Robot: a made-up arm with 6 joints. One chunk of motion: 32 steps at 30 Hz.
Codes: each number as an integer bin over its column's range. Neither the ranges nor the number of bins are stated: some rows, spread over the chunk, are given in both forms.
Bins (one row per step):
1: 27 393 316 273 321 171
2: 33 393 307 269 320 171
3: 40 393 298 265 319 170
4: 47 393 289 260 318 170
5: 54 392 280 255 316 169
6: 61 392 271 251 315 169
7: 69 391 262 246 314 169
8: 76 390 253 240 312 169
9: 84 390 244 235 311 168
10: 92 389 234 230 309 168
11: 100 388 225 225 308 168
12: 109 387 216 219 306 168
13: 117 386 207 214 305 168
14: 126 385 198 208 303 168
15: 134 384 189 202 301 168
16: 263 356 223 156 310 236
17: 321 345 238 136 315 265
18: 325 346 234 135 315 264
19: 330 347 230 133 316 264
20: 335 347 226 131 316 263
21: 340 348 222 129 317 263
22: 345 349 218 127 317 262
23: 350 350 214 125 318 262
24: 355 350 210 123 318 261
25: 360 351 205 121 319 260
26: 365 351 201 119 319 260
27: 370 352 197 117 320 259
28: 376 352 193 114 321 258
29: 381 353 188 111 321 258
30: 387 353 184 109 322 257
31: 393 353 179 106 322 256
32: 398 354 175 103 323 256
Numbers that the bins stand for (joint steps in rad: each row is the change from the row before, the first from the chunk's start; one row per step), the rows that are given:
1: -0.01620 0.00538 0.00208 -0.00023 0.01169 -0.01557
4: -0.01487 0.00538 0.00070 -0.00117 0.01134 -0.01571
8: -0.01294 0.00526 -0.00113 -0.00262 0.01063 -0.01586
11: -0.01135 0.00519 -0.00255 -0.00371 0.01016 -0.01600
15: -0.00908 0.00503 -0.00438 -0.00537 0.00934 -0.01600
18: 0.00362 0.00354 -0.00209 -0.01023 0.01099 -0.00229
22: 0.00495 0.00366 -0.00291 -0.01080 0.01122 -0.00257
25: 0.00595 0.00374 -0.00357 -0.01124 0.01146 -0.00286
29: 0.00735 0.00382 -0.00443 -0.01196 0.01169 -0.00314
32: 0.00848 0.00386 -0.00510 -0.01254 0.01193 -0.00343
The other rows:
2: -0.01580 0.00538 0.00162 -0.00052 0.01157 -0.01557
3: -0.01534 0.00538 0.00116 -0.00081 0.01146 -0.01571
5: -0.01441 0.00534 0.00025 -0.00154 0.01110 -0.01586
6: -0.01394 0.00534 -0.00021 -0.00183 0.01099 -0.01586
7: -0.01341 0.00530 -0.00067 -0.00219 0.01087 -0.01586
9: -0.01241 0.00526 -0.00159 -0.00298 0.01052 -0.01600
10: -0.01188 0.00523 -0.00209 -0.00335 0.01028 -0.01600
12: -0.01075 0.00515 -0.00301 -0.00414 0.00993 -0.01600
13: -0.01022 0.00511 -0.00347 -0.00450 0.00981 -0.01600
14: -0.00962 0.00507 -0.00393 -0.00494 0.00958 -0.01600
16: -0.00050 0.00393 -0.00265 -0.00870 0.01040 -0.00629
17: 0.00336 0.00350 -0.00189 -0.01015 0.01099 -0.00214
19: 0.00396 0.00358 -0.00230 -0.01037 0.01110 -0.00229
20: 0.00429 0.00358 -0.00250 -0.01051 0.01110 -0.00243
21: 0.00462 0.00362 -0.00270 -0.01066 0.01122 -0.00243
23: 0.00529 0.00370 -0.00311 -0.01095 0.01134 -0.00257
24: 0.00562 0.00370 -0.00332 -0.01109 0.01134 -0.00271
26: 0.00629 0.00374 -0.00377 -0.01138 0.01146 -0.00286
27: 0.00662 0.00378 -0.00398 -0.01153 0.01157 -0.00300
28: 0.00702 0.00378 -0.00418 -0.01175 0.01169 -0.00314
30: 0.00775 0.00382 -0.00464 -0.01211 0.01181 -0.00329
31: 0.00815 0.00382 -0.00489 -0.01232 0.01181 -0.00343

